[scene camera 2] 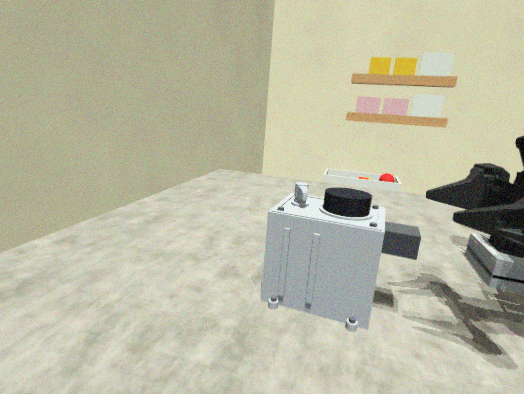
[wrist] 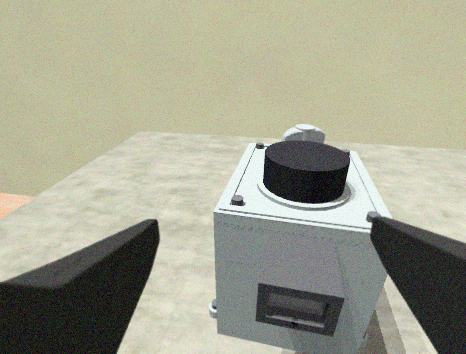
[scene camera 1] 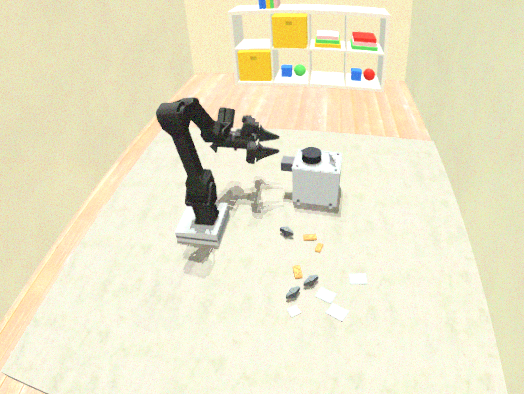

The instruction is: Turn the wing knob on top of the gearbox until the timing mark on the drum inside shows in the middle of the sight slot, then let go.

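Places are measured from the arm's base along level axes (x ahead, y left, z up), in millimetres.
Pixels of known places: gripper, fingertip midpoint: [scene camera 2: 438,204] [wrist: 264,228] [scene camera 1: 279,144]; arm's base, link origin: [scene camera 2: 513,250] [scene camera 1: 207,217].
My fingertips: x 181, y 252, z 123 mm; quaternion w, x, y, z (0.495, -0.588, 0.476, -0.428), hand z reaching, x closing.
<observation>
Ahead of a thing's pixels: the offset from my fingertips to its top centre. "spot": to the spot under its first point.
The pale grey gearbox @(dx +108, dy -23, dz +1 mm) [scene camera 1: 316,186] [scene camera 2: 322,265] [wrist: 285,255] stands upright on the mat. Its light grey wing knob @(dx +176, dy -25, dz +1 mm) [scene camera 1: 333,160] [scene camera 2: 301,193] [wrist: 304,132] stands on top at the far side from the arm, partly hidden behind the black cap in the wrist view. The sight slot @(spot: dx +19, dy -21, dz -67 mm) [wrist: 296,306] is framed by a dark hood on the side facing the gripper. Through it I see a grey surface and a pale strip along the lower edge; I cannot make out the timing mark for certain. My gripper [scene camera 1: 278,143] [scene camera 2: 440,205] [wrist: 264,228] is wide open and empty, level, and clear of the gearbox and knob.
A thick round black cap @(spot: dx +110, dy -42, dz -6 mm) [scene camera 1: 311,155] [scene camera 2: 347,201] [wrist: 306,171] stands on the gearbox top beside the knob. The dark hood @(spot: dx +33, dy -41, dz -46 mm) [scene camera 1: 287,163] [scene camera 2: 402,241] sticks out towards the arm. Grey winged pieces @(dx +63, dy -237, dz -143 mm) [scene camera 1: 286,232], orange blocks @(dx +134, dy -239, dz -164 mm) [scene camera 1: 310,237] and white squares @(dx +290, dy -375, dz -168 mm) [scene camera 1: 358,279] lie on the mat.
</observation>
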